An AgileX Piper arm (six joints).
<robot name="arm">
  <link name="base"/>
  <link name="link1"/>
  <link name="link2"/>
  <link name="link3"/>
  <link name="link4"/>
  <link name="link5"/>
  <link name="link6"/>
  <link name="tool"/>
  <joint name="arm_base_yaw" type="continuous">
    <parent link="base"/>
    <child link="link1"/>
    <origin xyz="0 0 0.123" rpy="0 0 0"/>
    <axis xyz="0 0 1"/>
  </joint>
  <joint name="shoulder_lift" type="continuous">
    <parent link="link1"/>
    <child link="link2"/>
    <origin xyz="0 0 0" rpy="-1.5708 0 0"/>
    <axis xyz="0 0 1"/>
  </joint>
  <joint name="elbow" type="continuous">
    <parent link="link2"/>
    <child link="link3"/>
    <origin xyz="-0.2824 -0.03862 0" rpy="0 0 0"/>
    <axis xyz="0 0 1"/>
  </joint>
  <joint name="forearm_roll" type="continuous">
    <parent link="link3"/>
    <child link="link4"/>
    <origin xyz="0.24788 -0.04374 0" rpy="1.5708 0 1.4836"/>
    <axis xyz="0 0 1"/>
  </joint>
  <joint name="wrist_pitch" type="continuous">
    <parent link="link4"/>
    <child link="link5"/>
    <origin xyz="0 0 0" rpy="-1.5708 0 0"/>
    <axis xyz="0 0 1"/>
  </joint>
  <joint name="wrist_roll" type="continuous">
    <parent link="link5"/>
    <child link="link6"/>
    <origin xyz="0 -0.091 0" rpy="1.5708 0 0"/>
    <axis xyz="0 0 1"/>
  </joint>
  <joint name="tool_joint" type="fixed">
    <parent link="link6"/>
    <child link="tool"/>
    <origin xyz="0 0 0" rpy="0 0 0"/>
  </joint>
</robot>
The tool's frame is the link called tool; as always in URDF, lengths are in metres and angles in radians. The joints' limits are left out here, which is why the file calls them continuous.
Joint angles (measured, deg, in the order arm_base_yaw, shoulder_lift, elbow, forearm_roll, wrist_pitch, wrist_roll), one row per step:
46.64, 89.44, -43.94, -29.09, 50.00, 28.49
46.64, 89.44, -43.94, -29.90, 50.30, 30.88
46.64, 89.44, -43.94, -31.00, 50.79, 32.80
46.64, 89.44, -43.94, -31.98, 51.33, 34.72
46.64, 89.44, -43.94, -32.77, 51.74, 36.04
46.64, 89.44, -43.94, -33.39, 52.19, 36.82
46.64, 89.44, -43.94, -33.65, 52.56, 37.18
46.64, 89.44, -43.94, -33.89, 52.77, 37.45
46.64, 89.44, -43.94, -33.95, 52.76, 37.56
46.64, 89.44, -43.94, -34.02, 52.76, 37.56
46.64, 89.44, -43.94, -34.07, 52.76, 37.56
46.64, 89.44, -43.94, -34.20, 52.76, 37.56
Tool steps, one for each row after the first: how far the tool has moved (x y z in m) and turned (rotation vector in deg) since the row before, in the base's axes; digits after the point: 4 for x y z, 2 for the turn. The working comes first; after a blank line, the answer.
Tool pose at each row, in the base's axes (x y z in m, rotation vector in deg; the steps are taken from these numbers as rounded here):
0.1933, 0.1554, 0.1753, -52.59, 156.33, -25.97
0.1940, 0.1546, 0.1757, -49.79, 156.57, -26.50
0.1948, 0.1534, 0.1763, -47.83, 156.45, -27.54
0.1955, 0.1522, 0.1769, -45.77, 156.40, -28.52
0.1961, 0.1513, 0.1773, -44.42, 156.25, -29.32
0.1964, 0.1504, 0.1777, -43.70, 156.11, -30.15
0.1965, 0.1498, 0.1780, -43.31, 156.14, -30.70
0.1966, 0.1494, 0.1781, -43.06, 156.08, -31.07
0.1967, 0.1494, 0.1782, -42.95, 156.05, -31.08
0.1968, 0.1493, 0.1782, -43.00, 155.99, -31.13
0.1968, 0.1493, 0.1782, -43.04, 155.94, -31.16
0.1970, 0.1493, 0.1783, -43.13, 155.83, -31.26

0.0007, -0.0008, 0.0004, 0.07, -0.87, -1.79
0.0008, -0.0012, 0.0006, -0.38, -0.88, -1.24
0.0007, -0.0012, 0.0006, -0.34, -0.83, -1.33
0.0006, -0.0009, 0.0004, -0.32, -0.64, -0.85
0.0003, -0.0009, 0.0004, -0.45, -0.40, -0.49
0.0001, -0.0006, 0.0003, -0.32, -0.12, -0.31
0.0001, -0.0004, 0.0001, -0.21, -0.15, -0.18
0.0001, 0.0000, 0.0001, 0.01, -0.07, -0.06
0.0001, -0.0001, 0.0000, -0.04, -0.04, 0.04
0.0000, 0.0000, 0.0000, -0.02, -0.03, 0.04
0.0002, 0.0000, 0.0001, -0.07, -0.07, 0.08

